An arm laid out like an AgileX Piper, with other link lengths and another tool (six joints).
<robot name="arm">
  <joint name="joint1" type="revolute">
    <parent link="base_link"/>
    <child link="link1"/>
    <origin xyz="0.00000 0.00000 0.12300" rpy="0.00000 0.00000 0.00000"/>
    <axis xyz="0 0 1"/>
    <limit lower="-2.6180" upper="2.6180"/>
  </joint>
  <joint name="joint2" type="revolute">
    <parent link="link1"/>
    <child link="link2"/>
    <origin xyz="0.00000 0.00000 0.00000" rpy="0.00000 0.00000 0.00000"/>
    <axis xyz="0 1 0"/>
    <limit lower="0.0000" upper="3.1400"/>
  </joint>
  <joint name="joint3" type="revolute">
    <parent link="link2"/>
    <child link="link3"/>
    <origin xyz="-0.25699 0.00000 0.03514" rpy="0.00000 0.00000 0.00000"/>
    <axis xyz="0 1 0"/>
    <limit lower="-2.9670" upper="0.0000"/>
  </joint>
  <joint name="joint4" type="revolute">
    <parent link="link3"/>
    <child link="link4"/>
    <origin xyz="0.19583 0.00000 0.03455" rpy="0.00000 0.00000 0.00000"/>
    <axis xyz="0.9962 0 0.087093"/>
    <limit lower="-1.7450" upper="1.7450"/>
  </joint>
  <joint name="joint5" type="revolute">
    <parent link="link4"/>
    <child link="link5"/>
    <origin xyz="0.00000 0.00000 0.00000" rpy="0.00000 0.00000 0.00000"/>
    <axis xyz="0 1 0"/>
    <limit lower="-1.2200" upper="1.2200"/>
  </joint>
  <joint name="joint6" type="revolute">
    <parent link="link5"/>
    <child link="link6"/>
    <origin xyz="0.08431 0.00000 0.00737" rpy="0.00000 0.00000 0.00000"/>
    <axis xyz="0.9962 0 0.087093"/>
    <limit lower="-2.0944" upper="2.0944"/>
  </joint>
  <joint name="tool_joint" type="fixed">
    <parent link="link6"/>
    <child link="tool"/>
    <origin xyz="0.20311 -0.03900 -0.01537" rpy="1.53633 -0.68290 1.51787"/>
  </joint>
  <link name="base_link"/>
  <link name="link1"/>
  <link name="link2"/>
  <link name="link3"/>
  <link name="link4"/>
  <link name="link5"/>
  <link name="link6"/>
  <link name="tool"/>
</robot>
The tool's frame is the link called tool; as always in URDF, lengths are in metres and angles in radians.
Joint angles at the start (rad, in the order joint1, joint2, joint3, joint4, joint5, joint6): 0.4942 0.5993 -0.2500 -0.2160 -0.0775 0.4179
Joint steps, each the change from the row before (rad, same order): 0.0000 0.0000 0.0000 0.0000 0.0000 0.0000; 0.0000 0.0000 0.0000 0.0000 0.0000 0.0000; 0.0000 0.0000 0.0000 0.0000 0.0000 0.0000; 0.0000 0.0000 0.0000 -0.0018 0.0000 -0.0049; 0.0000 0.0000 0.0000 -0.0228 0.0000 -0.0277; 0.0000 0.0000 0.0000 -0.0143 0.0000 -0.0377; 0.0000 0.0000 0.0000 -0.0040 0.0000 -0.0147; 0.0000 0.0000 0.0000 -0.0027 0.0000 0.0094; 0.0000 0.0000 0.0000 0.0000 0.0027 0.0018; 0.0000 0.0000 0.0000 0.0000 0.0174 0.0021; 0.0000 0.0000 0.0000 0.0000 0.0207 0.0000; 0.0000 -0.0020 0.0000 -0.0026 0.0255 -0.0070; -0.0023 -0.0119 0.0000 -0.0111 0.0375 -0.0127; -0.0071 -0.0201 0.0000 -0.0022 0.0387 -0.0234
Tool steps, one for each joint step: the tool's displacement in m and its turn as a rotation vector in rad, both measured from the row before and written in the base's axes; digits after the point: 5 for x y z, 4 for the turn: 0.00000 0.00000 0.00000 0.0000 0.0000 0.0000; 0.00000 0.00000 0.00000 0.0000 0.0000 0.0000; 0.00000 0.00000 0.00000 0.0000 0.0000 0.0000; 0.00015 -0.00018 0.00020 -0.0057 -0.0032 0.0014; 0.00101 -0.00114 0.00150 -0.0431 -0.0238 0.0110; 0.00111 -0.00126 0.00169 -0.0444 -0.0247 0.0107; 0.00040 -0.00045 0.00064 -0.0160 -0.0089 0.0038; -0.00018 0.00024 -0.00025 0.0057 0.0033 -0.0010; -0.00017 -0.00025 -0.00077 0.0001 0.0031 -0.0010; -0.00091 -0.00188 -0.00463 -0.0072 0.0153 -0.0048; -0.00112 -0.00235 -0.00539 -0.0107 0.0169 -0.0052; -0.00135 -0.00326 -0.00569 -0.0204 0.0146 -0.0041; -0.00191 -0.00595 -0.00549 -0.0340 0.0093 -0.0059; -0.00187 -0.00754 -0.00348 -0.0321 0.0027 -0.0103
